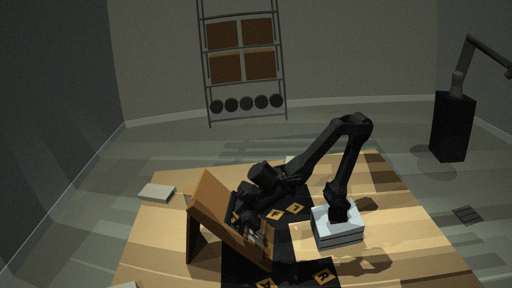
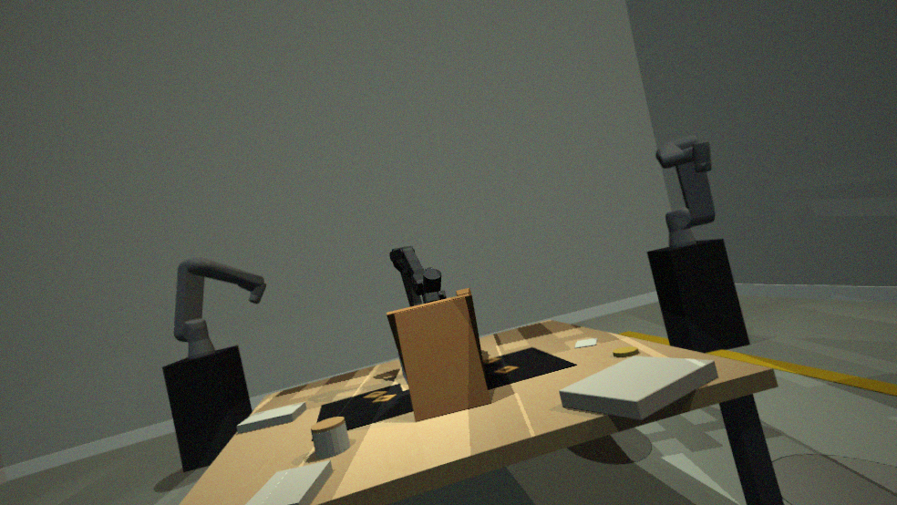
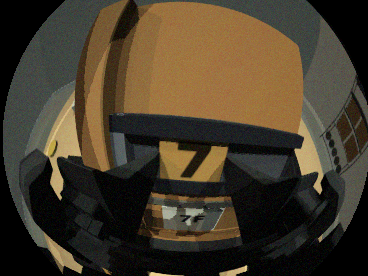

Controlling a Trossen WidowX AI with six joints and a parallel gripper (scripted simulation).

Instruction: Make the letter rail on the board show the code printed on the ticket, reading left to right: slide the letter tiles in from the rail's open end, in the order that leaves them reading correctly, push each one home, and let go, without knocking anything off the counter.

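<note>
My gripper tip is now 6 cm past the white ticket, 1 cm to the left of it and 8 cm above it. Also, from my gripper tip: card: 24 cm behind, 48 cm to the left, 16 cm below; yellow disc: 1 cm ahead, 52 cm to the left, 15 cm below.
</note>
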